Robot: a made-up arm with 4 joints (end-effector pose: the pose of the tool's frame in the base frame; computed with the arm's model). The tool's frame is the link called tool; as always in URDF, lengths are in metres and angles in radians.
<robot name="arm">
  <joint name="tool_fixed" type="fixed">
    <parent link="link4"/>
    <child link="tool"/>
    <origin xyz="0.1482 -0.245 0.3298" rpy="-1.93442 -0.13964 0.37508"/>
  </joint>
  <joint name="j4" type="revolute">
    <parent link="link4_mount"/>
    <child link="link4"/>
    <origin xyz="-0.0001 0.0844 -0.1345" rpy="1.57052 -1.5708 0"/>
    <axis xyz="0 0 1"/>
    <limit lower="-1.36" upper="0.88"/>
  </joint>
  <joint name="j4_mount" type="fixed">
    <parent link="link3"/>
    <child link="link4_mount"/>
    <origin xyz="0 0.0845 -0.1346" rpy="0 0 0"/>
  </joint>
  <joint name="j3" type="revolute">
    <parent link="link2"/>
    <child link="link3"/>
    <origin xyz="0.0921 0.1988 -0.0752" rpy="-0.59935 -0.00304 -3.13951"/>
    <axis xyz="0 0 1"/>
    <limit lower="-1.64" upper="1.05"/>
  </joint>
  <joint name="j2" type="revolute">
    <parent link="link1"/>
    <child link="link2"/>
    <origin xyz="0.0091 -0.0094 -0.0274" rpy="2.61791 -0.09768 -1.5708"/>
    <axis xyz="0 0 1"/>
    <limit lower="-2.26" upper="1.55"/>
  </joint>
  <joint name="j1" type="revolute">
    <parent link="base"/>
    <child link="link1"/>
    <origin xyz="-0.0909 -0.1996 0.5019" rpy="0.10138 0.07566 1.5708"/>
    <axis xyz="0 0 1"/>
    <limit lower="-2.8" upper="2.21"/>
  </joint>
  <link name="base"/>
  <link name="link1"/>
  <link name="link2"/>
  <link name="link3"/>
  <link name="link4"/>
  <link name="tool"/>
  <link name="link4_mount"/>
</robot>
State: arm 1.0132 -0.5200 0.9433 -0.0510
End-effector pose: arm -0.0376 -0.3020 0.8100 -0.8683 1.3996 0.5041
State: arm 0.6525 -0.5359 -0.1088 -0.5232
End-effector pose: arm 0.2213 -0.4056 0.8909 -1.4243 1.5967 1.1856
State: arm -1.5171 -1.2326 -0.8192 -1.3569
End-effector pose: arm 0.0205 -0.8001 0.9348 -0.5217 2.5868 1.2114
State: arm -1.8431 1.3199 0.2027 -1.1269
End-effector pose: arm 0.3000 0.3039 0.6390 1.7273 0.0131 -1.6462
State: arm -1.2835 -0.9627 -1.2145 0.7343
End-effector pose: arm 0.0248 -0.5629 0.5230 -0.1850 0.5357 0.7711
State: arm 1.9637 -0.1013 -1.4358 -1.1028
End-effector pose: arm 0.2392 0.2089 0.9914 2.2937 0.8184 -1.2547
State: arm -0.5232 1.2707 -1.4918 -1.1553
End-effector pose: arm -0.6546 -0.0504 0.9298 -0.5220 2.0176 -0.4849
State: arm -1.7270 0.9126 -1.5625 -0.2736
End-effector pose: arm -0.4179 0.1757 0.7845 -0.2537 1.5397 -1.1106
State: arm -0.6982 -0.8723 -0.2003 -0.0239
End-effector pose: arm -0.0618 -0.5563 0.7664 -0.4172 1.5756 0.4696
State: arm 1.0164 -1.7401 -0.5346 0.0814
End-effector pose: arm 0.1051 0.2337 0.4525 1.3873 -0.4259 -2.1938
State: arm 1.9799 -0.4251 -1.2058 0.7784
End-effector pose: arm -0.0736 0.1577 0.5665 0.3299 0.3859 -2.7444
